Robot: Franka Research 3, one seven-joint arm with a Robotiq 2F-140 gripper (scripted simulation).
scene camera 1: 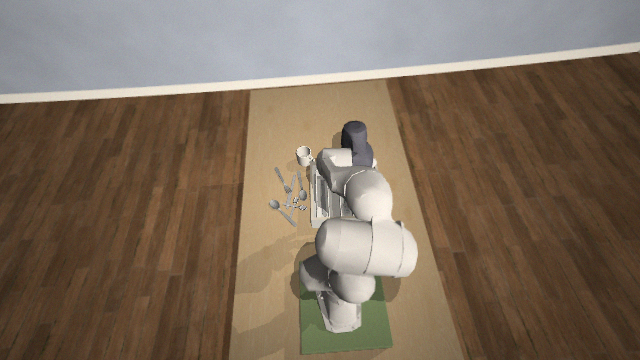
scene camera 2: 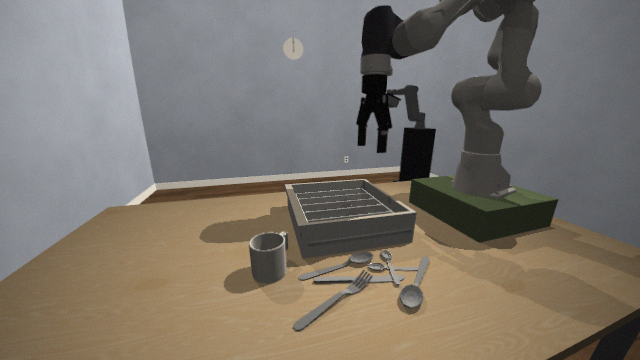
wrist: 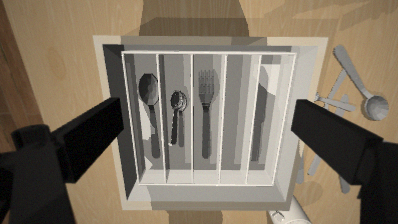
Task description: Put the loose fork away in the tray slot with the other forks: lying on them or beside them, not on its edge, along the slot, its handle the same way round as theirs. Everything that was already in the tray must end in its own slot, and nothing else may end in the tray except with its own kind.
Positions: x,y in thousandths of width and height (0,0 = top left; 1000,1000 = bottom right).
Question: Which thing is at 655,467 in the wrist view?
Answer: A knife.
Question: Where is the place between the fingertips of my gripper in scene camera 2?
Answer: At 579,412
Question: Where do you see a cutlery tray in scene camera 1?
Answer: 523,565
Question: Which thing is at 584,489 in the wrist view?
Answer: A cutlery tray.
